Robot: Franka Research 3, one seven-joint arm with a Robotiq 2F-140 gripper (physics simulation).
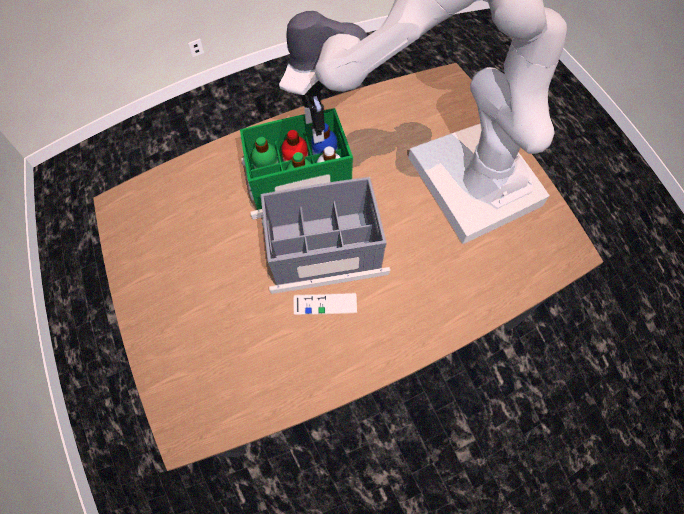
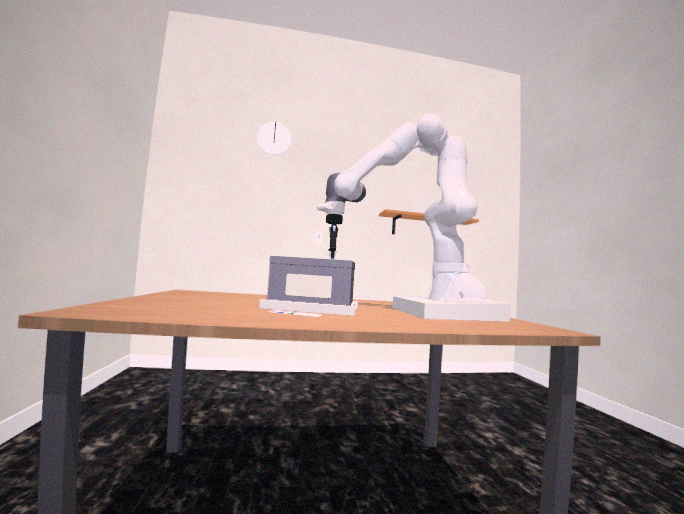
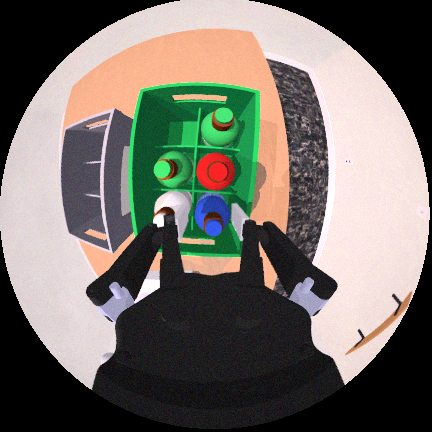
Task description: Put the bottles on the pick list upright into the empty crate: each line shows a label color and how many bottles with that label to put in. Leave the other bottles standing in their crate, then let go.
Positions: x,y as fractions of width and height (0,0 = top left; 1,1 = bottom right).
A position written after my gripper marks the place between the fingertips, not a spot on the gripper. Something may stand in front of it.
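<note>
Image 1 shows my gripper (image 1: 0.46,0.26). Image 3 shows my gripper (image 3: 0.48,0.49) too, together with a white bottle (image 3: 0.39,0.47) and a red bottle (image 3: 0.50,0.40).
</note>
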